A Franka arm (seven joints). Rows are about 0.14 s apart.
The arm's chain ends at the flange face. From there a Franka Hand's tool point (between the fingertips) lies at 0.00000 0.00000 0.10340 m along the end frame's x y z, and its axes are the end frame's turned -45 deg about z.
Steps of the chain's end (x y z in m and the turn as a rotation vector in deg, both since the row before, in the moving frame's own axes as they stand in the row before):
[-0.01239, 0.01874, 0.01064, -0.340, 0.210, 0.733]
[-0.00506, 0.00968, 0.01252, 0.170, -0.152, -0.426]
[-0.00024, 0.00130, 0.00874, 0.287, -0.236, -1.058]
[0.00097, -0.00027, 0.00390, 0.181, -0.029, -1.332]
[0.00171, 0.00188, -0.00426, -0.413, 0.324, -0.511]
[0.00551, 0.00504, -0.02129, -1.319, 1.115, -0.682]
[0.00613, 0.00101, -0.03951, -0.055, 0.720, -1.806]
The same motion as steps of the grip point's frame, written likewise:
[-0.02218, 0.00519, 0.01064, -0.389, -0.092, 0.733]
[-0.01040, 0.00286, 0.01252, 0.228, 0.013, -0.426]
[-0.00103, 0.00008, 0.00874, 0.370, 0.036, -1.058]
[0.00107, 0.00022, 0.00390, 0.148, 0.107, -1.332]
[-0.00023, 0.00348, -0.00426, -0.521, -0.063, -0.511]
[0.00009, 0.01057, -0.02134, -1.721, -0.144, -0.682]
[0.00448, 0.00602, -0.03952, -0.548, 0.470, -1.806]

